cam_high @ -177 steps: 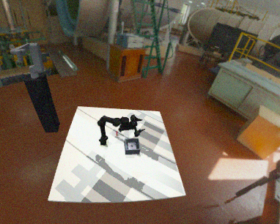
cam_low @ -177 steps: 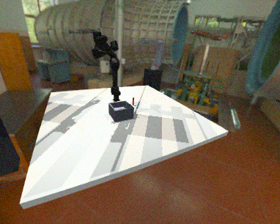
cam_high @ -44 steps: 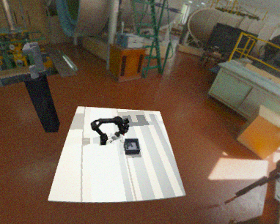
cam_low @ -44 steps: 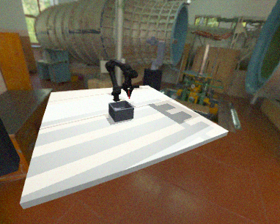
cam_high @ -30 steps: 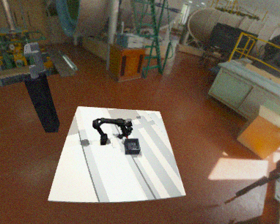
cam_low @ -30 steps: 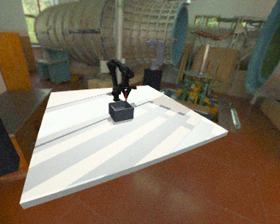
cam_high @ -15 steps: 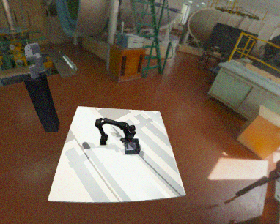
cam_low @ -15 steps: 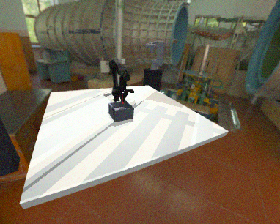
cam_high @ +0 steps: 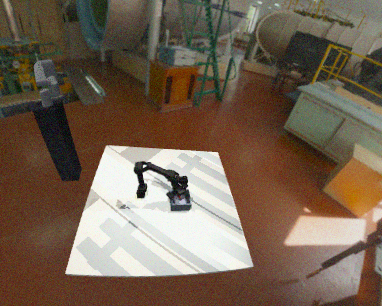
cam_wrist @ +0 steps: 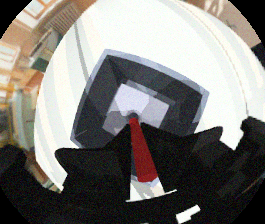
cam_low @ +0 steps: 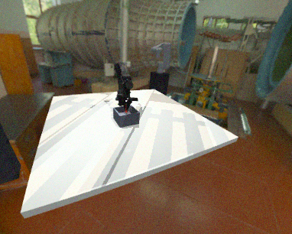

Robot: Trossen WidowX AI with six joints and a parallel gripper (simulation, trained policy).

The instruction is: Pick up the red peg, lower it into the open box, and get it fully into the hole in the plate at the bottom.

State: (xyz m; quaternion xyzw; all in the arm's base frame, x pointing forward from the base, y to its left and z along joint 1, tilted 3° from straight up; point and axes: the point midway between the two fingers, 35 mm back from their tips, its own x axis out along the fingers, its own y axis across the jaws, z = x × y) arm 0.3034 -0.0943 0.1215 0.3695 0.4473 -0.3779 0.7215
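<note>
Now: the red peg 10 mm behind my gripper tip, 10 mm to the left of it and 20 mm above it. The rest, counted from my gripper tip: pale plate 10 mm ahead, 40 mm below; dark box 10 mm ahead, 60 mm below.
</note>
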